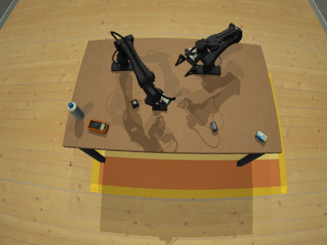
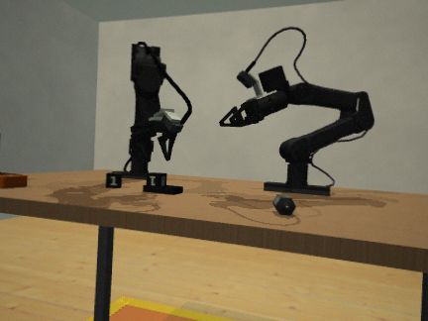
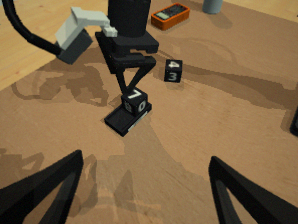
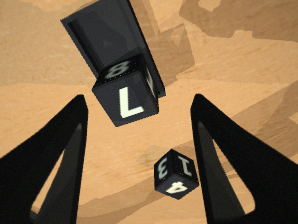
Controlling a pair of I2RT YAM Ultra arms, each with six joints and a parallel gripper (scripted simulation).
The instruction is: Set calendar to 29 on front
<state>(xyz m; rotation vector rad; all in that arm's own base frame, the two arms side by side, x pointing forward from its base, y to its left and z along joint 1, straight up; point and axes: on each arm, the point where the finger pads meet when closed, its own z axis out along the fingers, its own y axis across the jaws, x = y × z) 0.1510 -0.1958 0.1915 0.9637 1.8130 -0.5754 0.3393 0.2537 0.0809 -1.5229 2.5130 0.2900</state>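
Right now my right hand is 20 mm past the black calendar tray, 10 mm to the right of it and 80 mm above it.
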